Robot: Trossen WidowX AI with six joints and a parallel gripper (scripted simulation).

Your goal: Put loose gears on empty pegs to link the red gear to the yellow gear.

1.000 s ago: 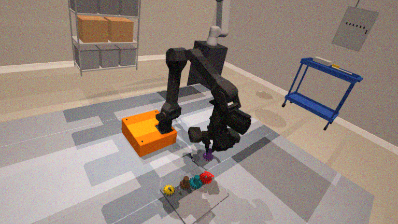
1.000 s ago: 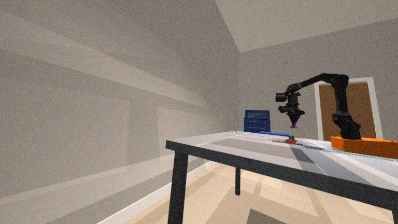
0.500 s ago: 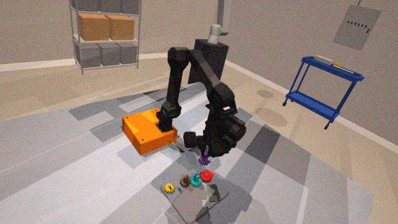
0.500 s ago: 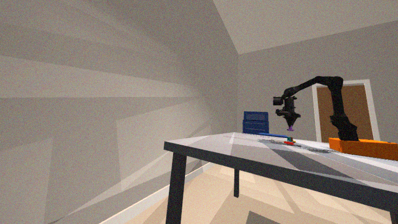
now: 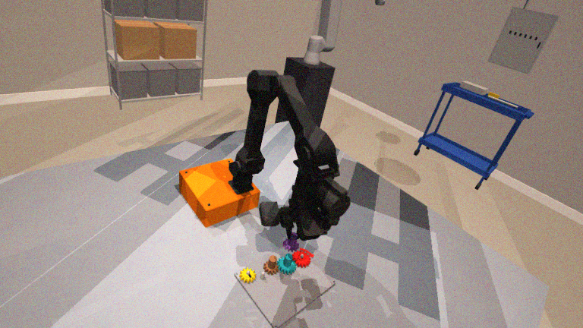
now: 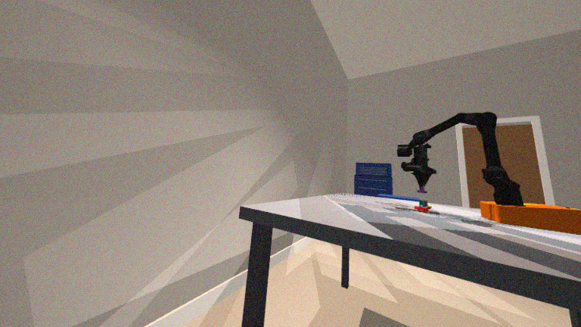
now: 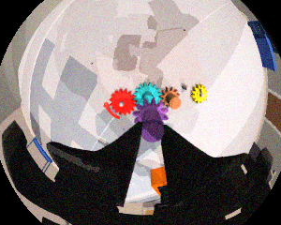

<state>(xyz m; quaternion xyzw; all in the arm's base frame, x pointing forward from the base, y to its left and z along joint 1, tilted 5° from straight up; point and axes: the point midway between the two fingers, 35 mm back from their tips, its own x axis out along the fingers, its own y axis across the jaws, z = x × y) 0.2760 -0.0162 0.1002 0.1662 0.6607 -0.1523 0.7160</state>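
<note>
My gripper tip is 9 cm above the brown gear, 4 cm to the left of it and 1 cm past it. Round my gripper tip: teal gear (9 cm below); then purple gear (1 cm below); then red gear (10 cm below, 5 cm to the left, 1 cm ahead).
</note>
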